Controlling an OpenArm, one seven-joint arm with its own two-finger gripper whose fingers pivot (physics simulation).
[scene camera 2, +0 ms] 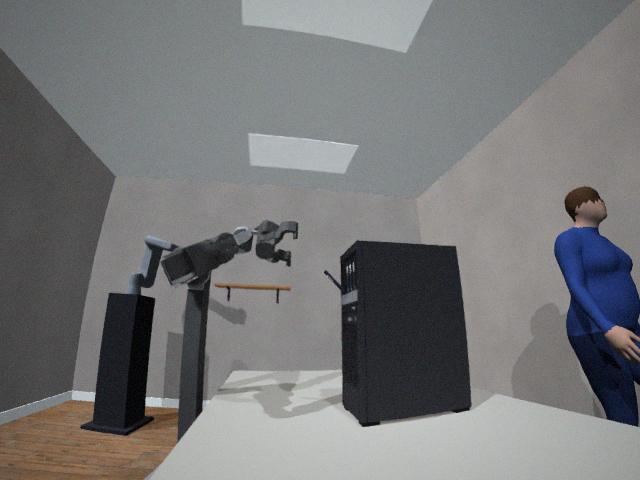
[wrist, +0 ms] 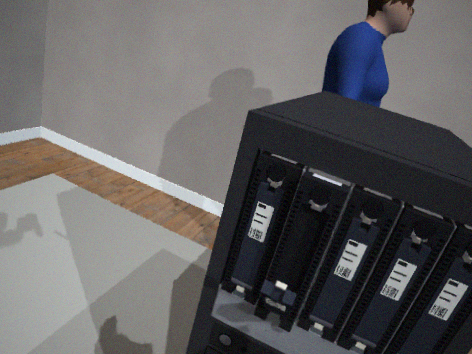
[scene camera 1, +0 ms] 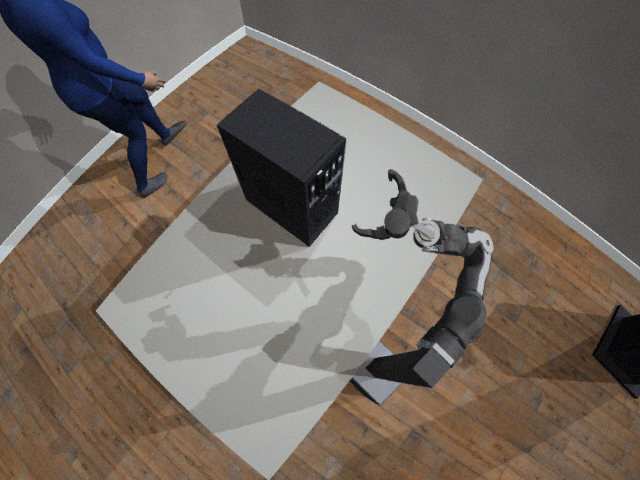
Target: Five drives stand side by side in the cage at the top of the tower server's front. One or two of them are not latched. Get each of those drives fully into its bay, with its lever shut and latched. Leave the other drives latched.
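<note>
The black tower server stands upright on the pale surface. In the wrist view, the second drive from the left has its lever swung down and out; how deep this drive sits is hard to tell. The leftmost drive, the middle drive, the fourth drive and the rightmost drive have levers lying flat; the rightmost is partly cut off. My gripper is open and empty, in front of the server's front, apart from it; its fingers do not show in the wrist view.
A person in blue stands behind the server. The pale surface lies under the server. A black pedestal with another arm stands behind my arm's post. A wooden rail is on the wall.
</note>
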